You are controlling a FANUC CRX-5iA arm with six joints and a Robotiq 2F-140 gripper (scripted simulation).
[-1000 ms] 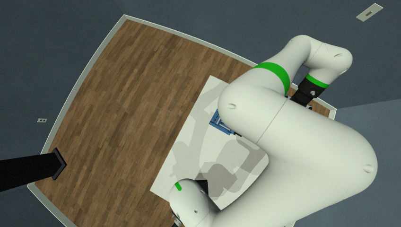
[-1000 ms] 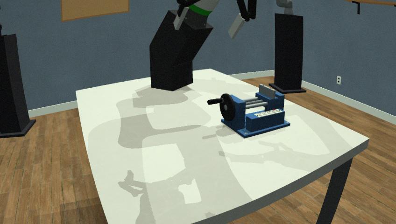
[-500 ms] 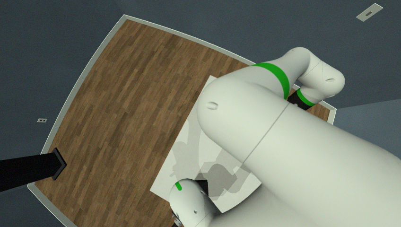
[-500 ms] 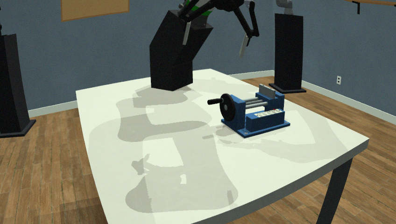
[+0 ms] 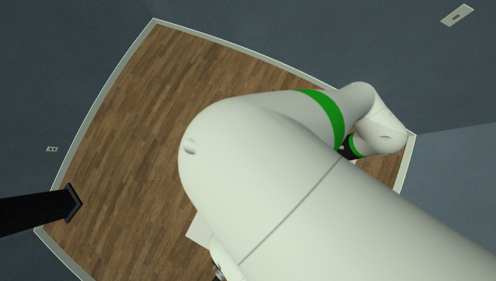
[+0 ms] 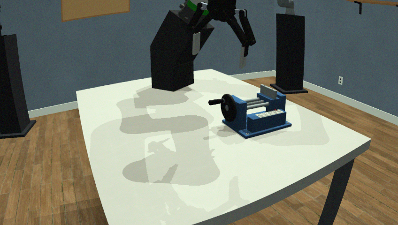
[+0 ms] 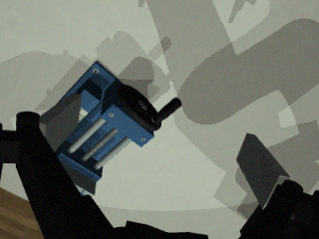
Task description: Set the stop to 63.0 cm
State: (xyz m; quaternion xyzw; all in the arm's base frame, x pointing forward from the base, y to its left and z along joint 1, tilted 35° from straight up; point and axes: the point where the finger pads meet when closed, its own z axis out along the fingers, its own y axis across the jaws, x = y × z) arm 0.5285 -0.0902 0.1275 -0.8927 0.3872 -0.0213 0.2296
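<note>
Right now the handwheel is 7 cm behind my hand, 3 cm to the left of it and 16 cm below it. Also, from my hand: stop block: 8 cm behind, 21 cm to the left, 16 cm below.
</note>
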